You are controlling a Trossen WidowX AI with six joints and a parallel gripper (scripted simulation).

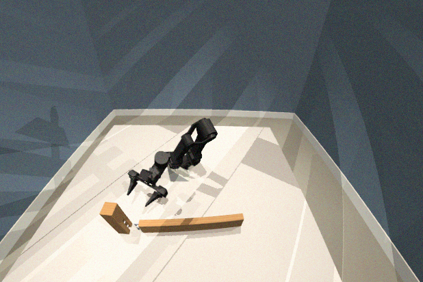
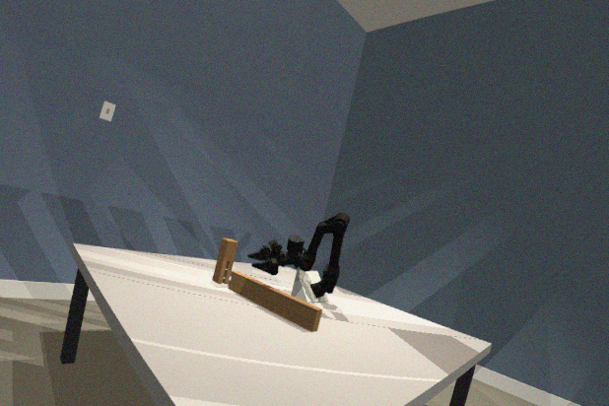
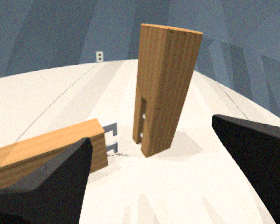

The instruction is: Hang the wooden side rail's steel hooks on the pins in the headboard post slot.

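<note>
Right now my gripper tip is 60 mm short of the headboard post, 70 mm to the left of it and 40 mm above it.
</note>
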